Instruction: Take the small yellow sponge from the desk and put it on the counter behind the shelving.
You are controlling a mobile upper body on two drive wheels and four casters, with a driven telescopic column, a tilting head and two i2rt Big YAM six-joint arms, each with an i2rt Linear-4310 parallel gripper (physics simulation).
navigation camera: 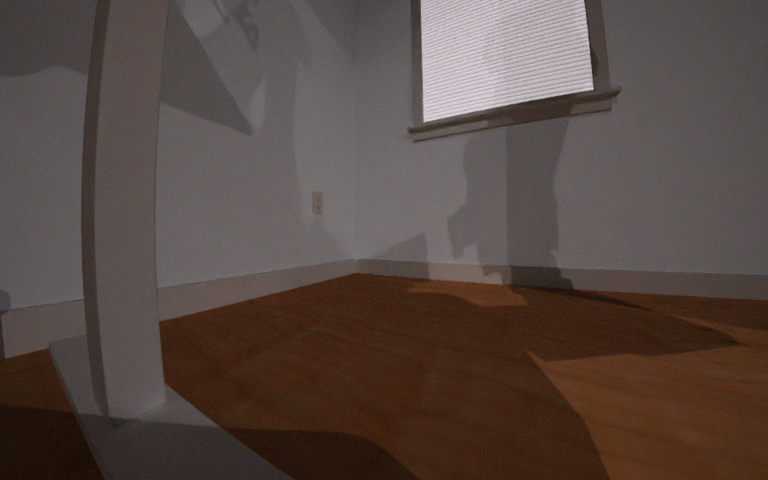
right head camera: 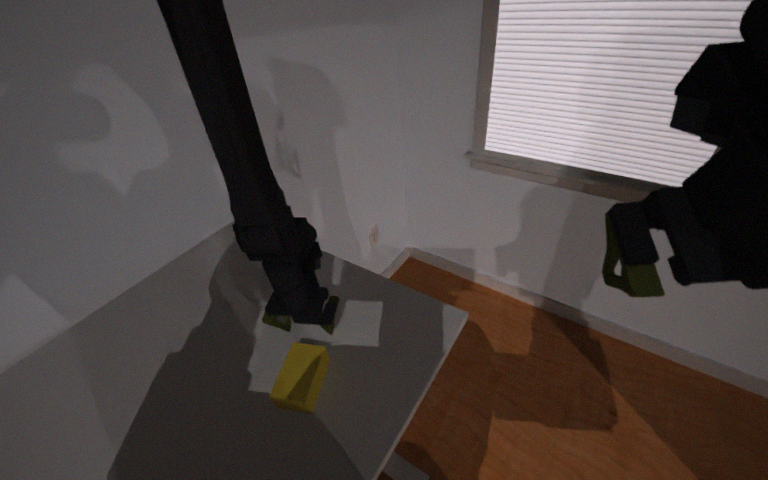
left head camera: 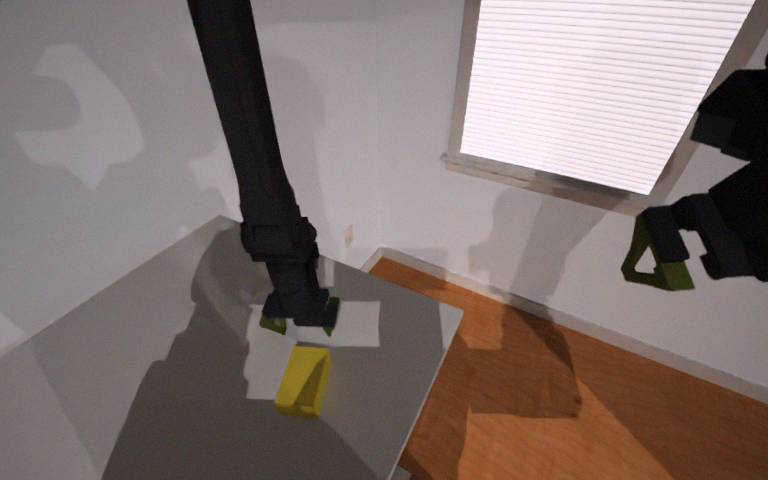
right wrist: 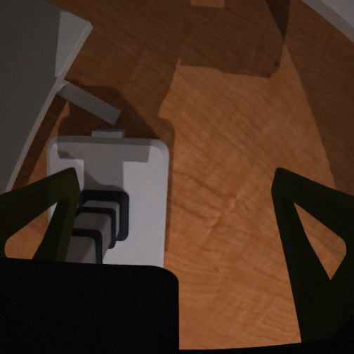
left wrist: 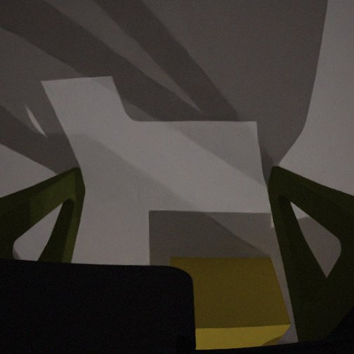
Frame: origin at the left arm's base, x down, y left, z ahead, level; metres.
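Where they show: left gripper, fingertip midpoint: [right head camera: 310,330] [left head camera: 307,332]; right gripper, fingertip midpoint: [right head camera: 660,274] [left head camera: 670,271].
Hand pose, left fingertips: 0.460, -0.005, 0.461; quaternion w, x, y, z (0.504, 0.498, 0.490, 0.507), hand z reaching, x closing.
Observation:
Each offset is from my left fingertips to the top centre of the thing, as dx, dy, dz. "spot": to the spot under its first point. Level surfaces: height alone.
The yellow sponge @(-0.045, -0.023, -0.109) [left head camera: 301,380] [right head camera: 299,376] [left wrist: 232,292] lies on the grey desk @(dx +0.000) [left head camera: 396,373] [right head camera: 396,367]. My left gripper [left head camera: 301,327] [right head camera: 304,325] [left wrist: 175,177] is open and empty, above the desk and just beyond the sponge in the head views. In the left wrist view the sponge shows at the bottom, partly hidden by the dark gripper body. My right gripper [right wrist: 175,178] is open and empty, over the floor to the right of the desk; in the head views its green fingertips show at the right. The counter and shelving do not show.
White walls meet in a corner behind the desk. A window with blinds @(spot: -0.259, -0.851, +0.853) [left head camera: 589,84] [right head camera: 600,84] [navigation camera: 504,56] is on the right wall. A white desk leg @(spot: +0.700, +0.048, +0.092) [navigation camera: 127,215] stands at the left in the navigation view. My wheeled base [right wrist: 142,210] is beside the desk, over the wooden floor [right wrist: 225,175].

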